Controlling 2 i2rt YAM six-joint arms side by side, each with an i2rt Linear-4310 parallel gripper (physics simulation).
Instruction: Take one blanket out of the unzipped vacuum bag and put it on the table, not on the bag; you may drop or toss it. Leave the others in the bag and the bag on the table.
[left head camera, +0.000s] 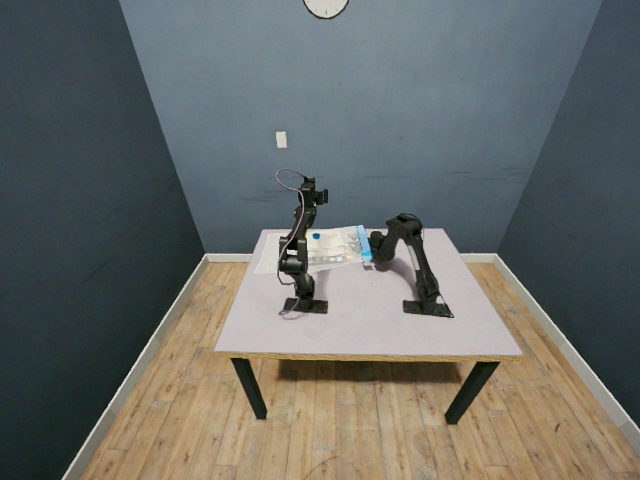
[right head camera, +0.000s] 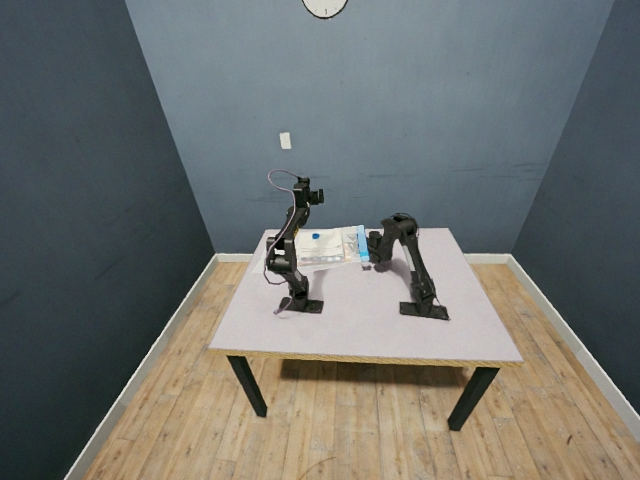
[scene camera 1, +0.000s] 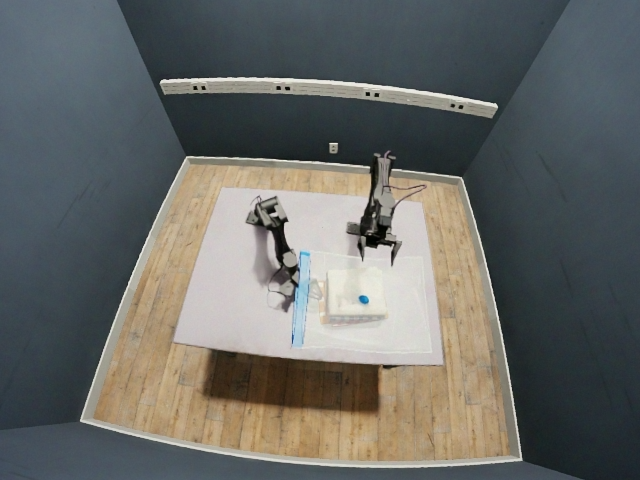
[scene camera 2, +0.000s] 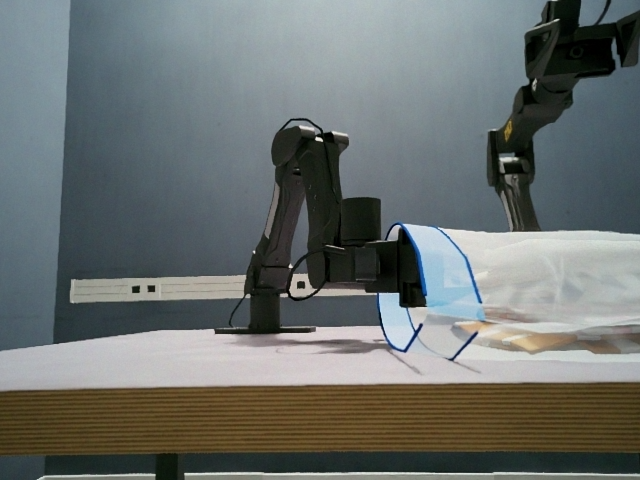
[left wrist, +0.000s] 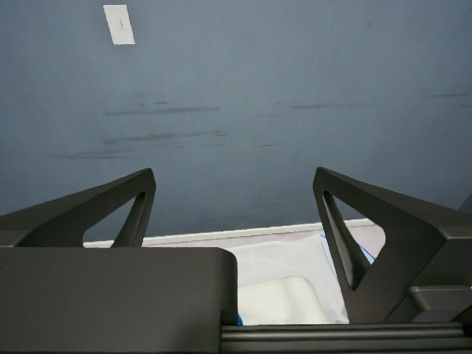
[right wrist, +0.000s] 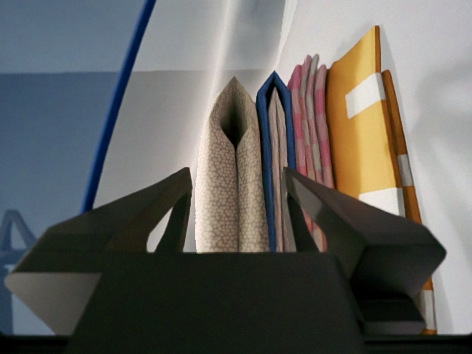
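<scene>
The clear vacuum bag (scene camera 1: 408, 335) with a blue mouth strip (left head camera: 363, 242) (scene camera 1: 301, 304) (scene camera 2: 454, 279) lies on the table, its mouth held up in an arch. Inside, folded blankets are stacked: a cream one (right wrist: 216, 200) (scene camera 1: 336, 279) on top, then a blue-edged one (right wrist: 266, 150), a pink checked one (right wrist: 299, 120) and an orange one (right wrist: 355, 150). My right gripper (right wrist: 236, 176) (scene camera 1: 318, 290) reaches through the mouth, partly open, its fingertips around the cream blanket's folded edge without visible grip. My left gripper (scene camera 1: 377, 255) (left wrist: 234, 176) is wide open and empty, raised above the bag's far side.
A blue valve cap (left head camera: 315, 236) (scene camera 1: 363, 299) sits on the bag's upper film, above the stack. Both arm bases, the left (left head camera: 306, 305) and the right (left head camera: 428, 308), stand on the table (left head camera: 369, 330). The bag lies close to a table edge (scene camera 2: 310, 418).
</scene>
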